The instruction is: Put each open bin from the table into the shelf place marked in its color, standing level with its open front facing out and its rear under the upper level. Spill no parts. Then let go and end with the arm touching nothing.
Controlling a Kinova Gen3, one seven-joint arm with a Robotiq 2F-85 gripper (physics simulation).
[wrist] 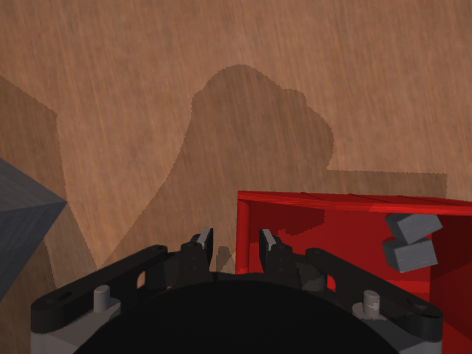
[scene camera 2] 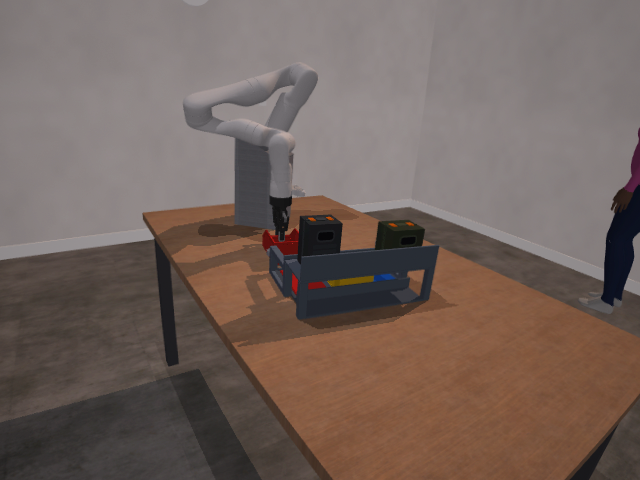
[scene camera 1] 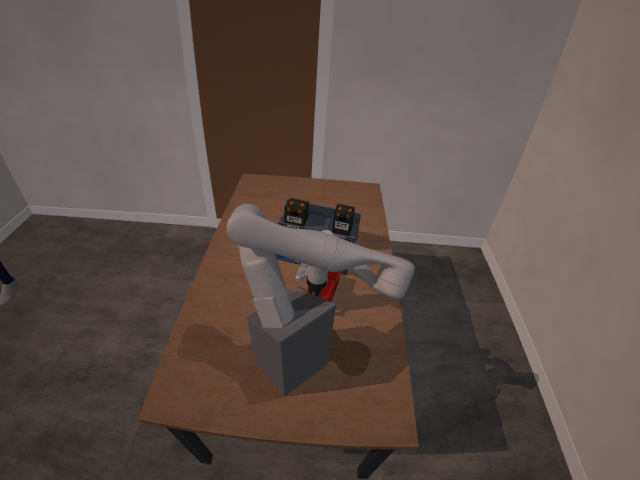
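Pixels of known places: gripper, fingertip midpoint: (wrist: 236, 240) (scene camera 2: 279, 239); arm's base, link origin: (scene camera 1: 279, 317).
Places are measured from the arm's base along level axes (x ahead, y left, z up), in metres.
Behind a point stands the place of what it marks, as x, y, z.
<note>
A red open bin (scene camera 1: 331, 284) {0.450, -0.055, -0.312} (scene camera 2: 288, 246) {0.481, -0.036, -0.255} (wrist: 350, 235) {0.410, -0.016, -0.312} stands on the table between the robot's base and the shelf. Two grey blocks (wrist: 414, 228) {0.451, -0.005, -0.297} lie in it. My gripper (scene camera 2: 280, 237) {0.311, -0.020, -0.295} (wrist: 236, 240) {0.311, -0.020, -0.295} points down at the bin's end nearest the base. It is partly open; one finger is outside the end wall and one on the bin's inner side, with nothing gripped. The slate-blue shelf (scene camera 1: 323, 215) {0.785, 0.088, -0.204} (scene camera 2: 369, 260) {0.792, 0.078, -0.176} has a red marked place (scene camera 2: 316, 285) {0.648, 0.001, -0.308}. The yellow bin (scene camera 2: 356, 280) {0.711, 0.091, -0.271} shows partly in the middle place, beside the blue marked place (scene camera 2: 384, 277) {0.640, 0.220, -0.308}. The arm hides much of the shelf in scene camera 1.
A black case (scene camera 1: 343, 220) {0.680, -0.033, -0.128} (scene camera 2: 320, 238) {0.755, -0.038, -0.127} and a dark green case (scene camera 1: 296, 212) {0.671, 0.191, -0.137} (scene camera 2: 399, 236) {0.754, 0.177, -0.134} stand on the shelf's upper level. The grey base block (scene camera 1: 305, 347) {-0.023, -0.089, -0.076} (scene camera 2: 252, 180) {0.108, -0.083, -0.131} (wrist: 25, 220) {0.156, -0.007, -0.284} is close to the gripper. A person (scene camera 2: 622, 248) stands beyond the table.
</note>
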